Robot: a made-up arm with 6 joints.
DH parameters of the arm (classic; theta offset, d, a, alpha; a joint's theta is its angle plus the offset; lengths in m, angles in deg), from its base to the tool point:
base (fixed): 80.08 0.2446 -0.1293 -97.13
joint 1: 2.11 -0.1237 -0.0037 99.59
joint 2: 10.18 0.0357 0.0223 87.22
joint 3: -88.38 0.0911 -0.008 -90
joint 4: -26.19 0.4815 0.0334 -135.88
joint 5: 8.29 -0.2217 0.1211 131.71
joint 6: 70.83 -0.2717 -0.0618 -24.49
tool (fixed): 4.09 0.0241 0 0
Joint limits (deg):
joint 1: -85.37..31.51
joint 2: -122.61..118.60
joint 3: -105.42..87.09
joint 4: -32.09..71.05
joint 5: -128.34..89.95
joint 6: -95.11..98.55
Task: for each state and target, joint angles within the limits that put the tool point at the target. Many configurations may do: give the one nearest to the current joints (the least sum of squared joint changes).
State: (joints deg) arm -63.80 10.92 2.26 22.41 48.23 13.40
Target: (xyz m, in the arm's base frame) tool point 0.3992 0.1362 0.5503
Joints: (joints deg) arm -67.89 -7.40 -19.54 47.44 22.43 9.80
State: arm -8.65 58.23 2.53 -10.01 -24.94 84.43
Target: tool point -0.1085 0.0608 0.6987
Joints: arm -33.99 64.02 14.03 -24.97 16.08 90.14
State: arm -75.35 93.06 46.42 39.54 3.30 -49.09
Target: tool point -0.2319 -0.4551 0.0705
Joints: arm -85.37 118.60 55.89 71.05 -22.65 -93.87
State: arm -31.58 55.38 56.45 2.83 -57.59 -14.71
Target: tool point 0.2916 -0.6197 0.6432
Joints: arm -81.23 23.85 87.09 -23.11 -54.97 -12.58
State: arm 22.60 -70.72 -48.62 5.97 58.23 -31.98
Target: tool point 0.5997 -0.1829 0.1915
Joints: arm 17.06 -67.25 -33.33 -5.43 46.24 -40.72
